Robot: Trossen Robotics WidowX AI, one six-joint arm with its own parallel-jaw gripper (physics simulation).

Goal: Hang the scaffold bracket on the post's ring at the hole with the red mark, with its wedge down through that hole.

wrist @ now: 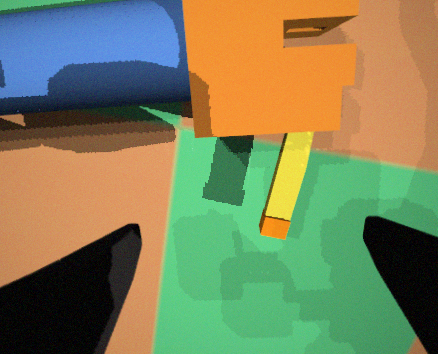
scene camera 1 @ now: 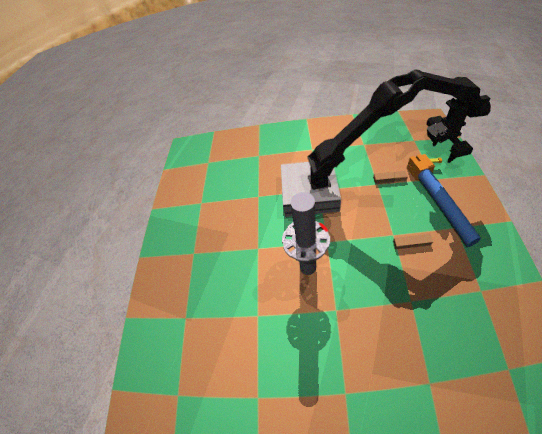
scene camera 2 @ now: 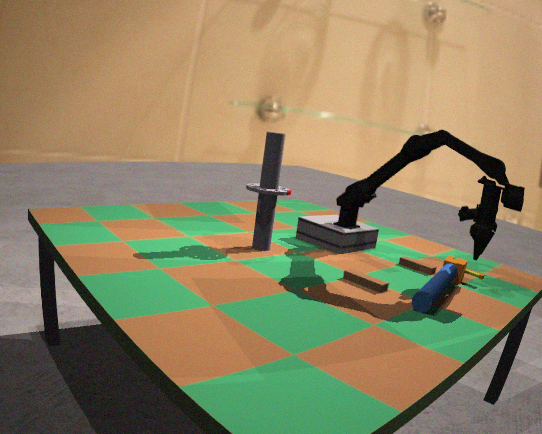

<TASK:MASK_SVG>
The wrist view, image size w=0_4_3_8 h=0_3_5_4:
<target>my gripper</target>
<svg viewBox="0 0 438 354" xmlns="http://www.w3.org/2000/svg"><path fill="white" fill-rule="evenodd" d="M139 224L126 224L62 257L60 260L56 260L37 271L1 286L0 354L105 354L132 285L140 257L142 238ZM367 216L364 223L363 240L380 276L428 354L438 354L438 237L379 216Z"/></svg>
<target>scaffold bracket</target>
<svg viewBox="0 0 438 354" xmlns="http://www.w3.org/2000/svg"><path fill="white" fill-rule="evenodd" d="M0 15L0 116L192 101L195 138L284 133L267 200L259 222L260 235L285 240L307 167L314 131L340 130L342 86L354 85L357 43L283 48L283 39L318 37L358 16L359 0L121 0Z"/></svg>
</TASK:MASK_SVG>
